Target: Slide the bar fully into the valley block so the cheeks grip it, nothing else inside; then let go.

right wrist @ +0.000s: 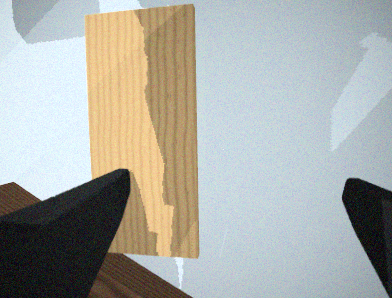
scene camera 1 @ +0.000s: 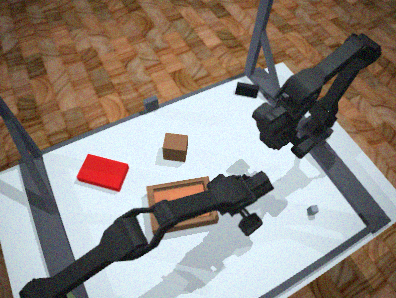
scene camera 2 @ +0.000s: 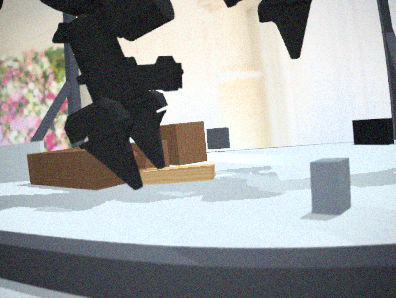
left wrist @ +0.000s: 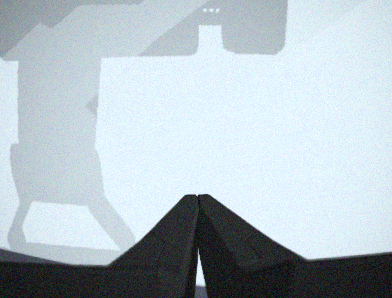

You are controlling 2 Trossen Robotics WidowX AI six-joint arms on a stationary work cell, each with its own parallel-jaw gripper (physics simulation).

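Seen in the pictures: left gripper, fingertip midpoint: (scene camera 2: 295, 58) (left wrist: 196, 206); right gripper, fingertip midpoint: (right wrist: 236, 183) (scene camera 2: 151, 177); left arm's base, origin of the base link: (scene camera 1: 315, 127).
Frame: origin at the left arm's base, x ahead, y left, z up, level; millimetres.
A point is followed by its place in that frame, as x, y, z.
Observation:
The pale wooden bar (scene camera 2: 192, 173) @(377, 33, -26) (right wrist: 120, 100) @(392, 6, -20) lies flat on the table, outside the brown valley block (scene camera 1: 185, 229) @(586, 28, -27) (scene camera 2: 65, 167) @(559, 38, -8) (right wrist: 135, 282) @(472, 16, -23) and by its wall; whether they touch is unclear. In scene camera 1 the bar is hidden by the right arm. The block has an orange interior, partly hidden under that arm. My right gripper (scene camera 1: 249, 222) (scene camera 2: 149, 178) @(422, 56, -26) (right wrist: 236, 183) @(422, 56, -26) is open and empty, low over the bar; one finger overlaps the bar in the wrist view, the other is well to its right. My left gripper (scene camera 1: 303, 148) (scene camera 2: 295, 56) @(238, 0, 104) (left wrist: 196, 206) @(238, 0, 104) is shut and empty, high above the table.
A brown block (scene camera 1: 175, 146) @(471, -196, 39) (scene camera 2: 189, 143) @(438, -182, 0) stands behind the valley block. A red slab (scene camera 1: 102, 173) @(705, -266, -6) lies left, a black block (scene camera 1: 246, 90) @(95, -274, -2) (scene camera 2: 372, 131) @(89, -267, -10) at the back, a small grey block (scene camera 1: 312, 210) @(239, 213, -1) (scene camera 2: 330, 186) @(230, 224, -17) at the right. Grey frame posts (scene camera 1: 45, 210) @(909, -257, -16) stand at the sides.

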